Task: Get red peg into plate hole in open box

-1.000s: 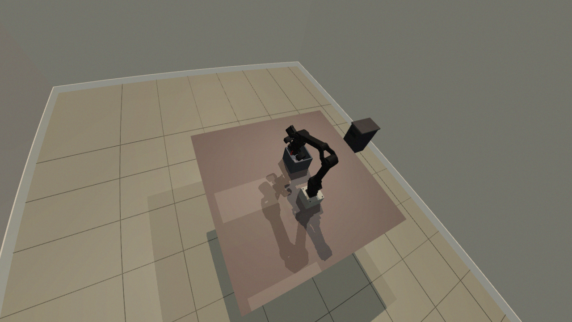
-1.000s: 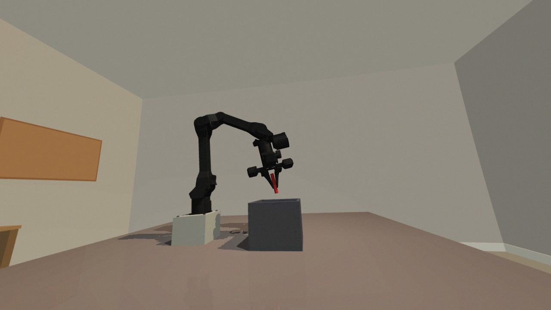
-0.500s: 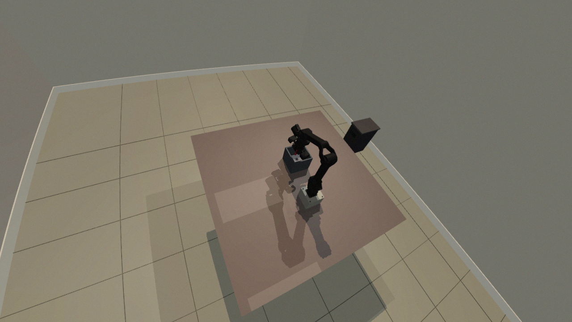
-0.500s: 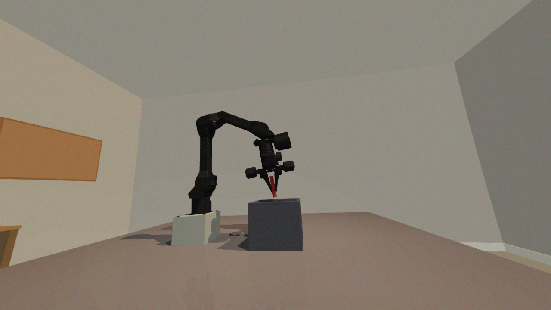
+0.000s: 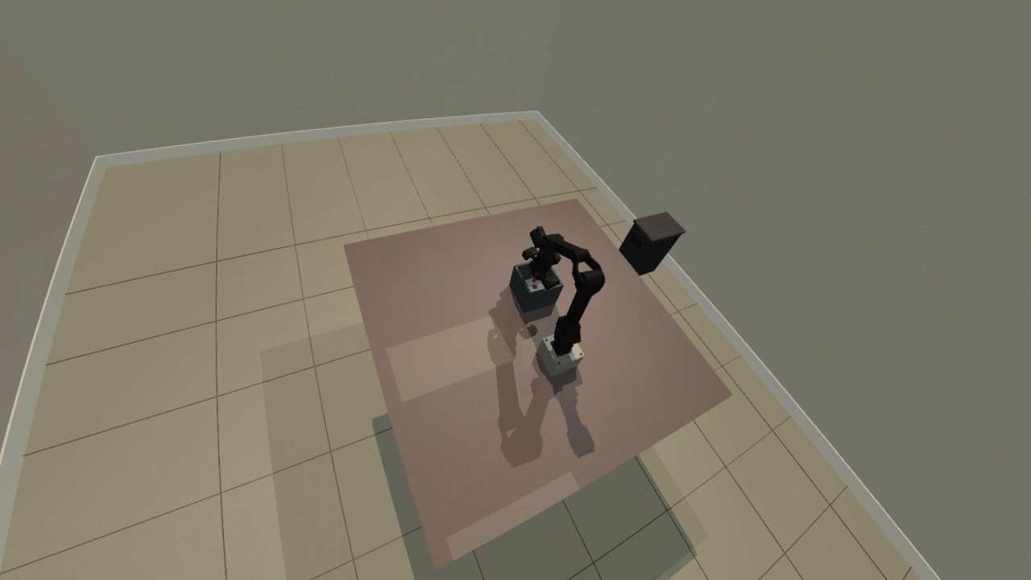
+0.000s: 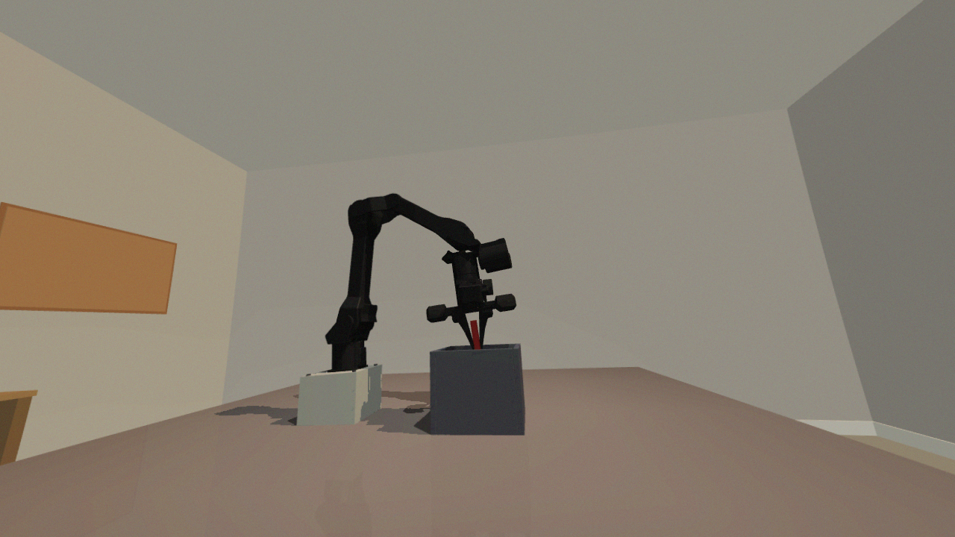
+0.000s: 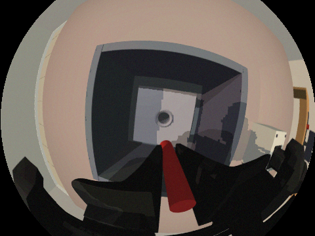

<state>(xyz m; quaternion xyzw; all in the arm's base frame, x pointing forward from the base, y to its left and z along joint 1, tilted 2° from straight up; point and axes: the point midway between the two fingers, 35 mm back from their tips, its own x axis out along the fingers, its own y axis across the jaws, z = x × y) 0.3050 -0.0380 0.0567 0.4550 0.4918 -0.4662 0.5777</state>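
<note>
The light grey plate is 90 mm below my gripper tip, 10 mm to the right of it and 10 mm ahead of it. The rest, counted from my gripper tip: red peg (20 mm above, 10 mm to the left).
</note>
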